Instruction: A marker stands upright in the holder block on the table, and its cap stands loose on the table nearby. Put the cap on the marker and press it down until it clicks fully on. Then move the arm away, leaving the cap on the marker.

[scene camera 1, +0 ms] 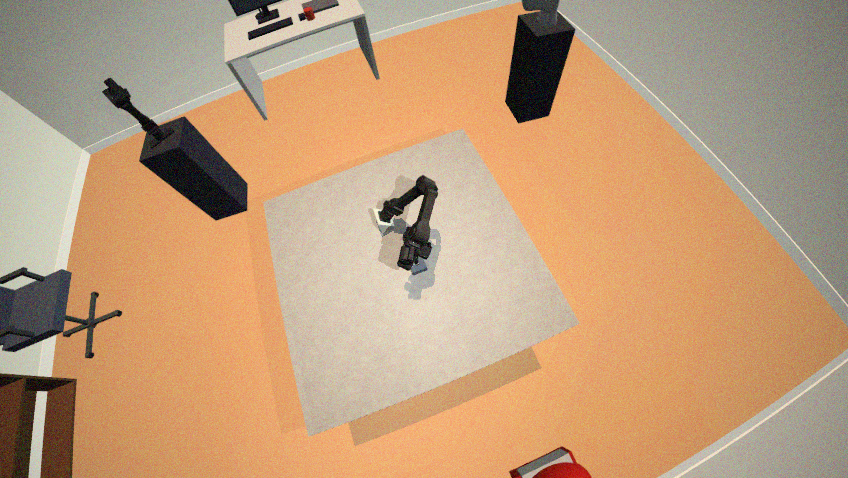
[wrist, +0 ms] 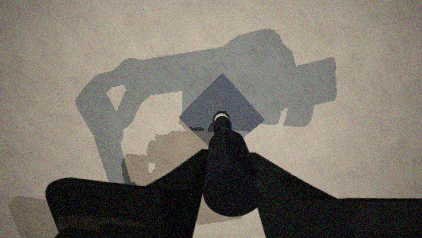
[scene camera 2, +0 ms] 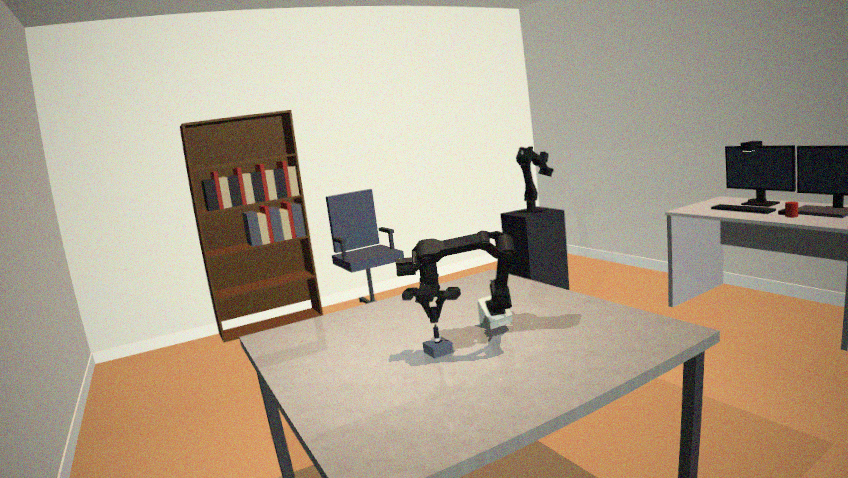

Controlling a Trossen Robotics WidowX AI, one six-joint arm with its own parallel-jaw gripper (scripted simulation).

Scene:
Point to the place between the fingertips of my gripper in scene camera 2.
434,318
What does my gripper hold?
A dark marker cap.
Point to a dark marker cap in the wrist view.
232,188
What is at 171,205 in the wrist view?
My gripper.

